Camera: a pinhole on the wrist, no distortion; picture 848 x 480 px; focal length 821.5 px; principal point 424.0 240.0 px. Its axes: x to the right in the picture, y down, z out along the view. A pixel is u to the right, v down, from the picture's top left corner.
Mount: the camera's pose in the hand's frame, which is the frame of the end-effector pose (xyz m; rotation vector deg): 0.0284 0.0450 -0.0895 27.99 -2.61 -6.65
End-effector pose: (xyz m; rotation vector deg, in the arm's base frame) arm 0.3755 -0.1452 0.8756 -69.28 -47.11 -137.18
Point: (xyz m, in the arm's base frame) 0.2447 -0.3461 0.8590
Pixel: behind the camera
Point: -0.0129 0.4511 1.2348
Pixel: outside the picture
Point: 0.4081 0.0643 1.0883
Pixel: 746.8 404.7
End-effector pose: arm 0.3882 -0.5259 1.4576 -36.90 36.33 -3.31
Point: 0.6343 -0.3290 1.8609
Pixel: 337.4 422.1
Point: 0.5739 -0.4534 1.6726
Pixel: 450.7 350.2
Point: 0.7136 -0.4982 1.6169
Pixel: 764.2 354.3
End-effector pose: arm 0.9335 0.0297 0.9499 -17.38 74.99 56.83
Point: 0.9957 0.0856 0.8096
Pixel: outside the picture
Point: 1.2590 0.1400 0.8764
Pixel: 617.1 158.7
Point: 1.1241 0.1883 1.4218
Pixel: outside the picture
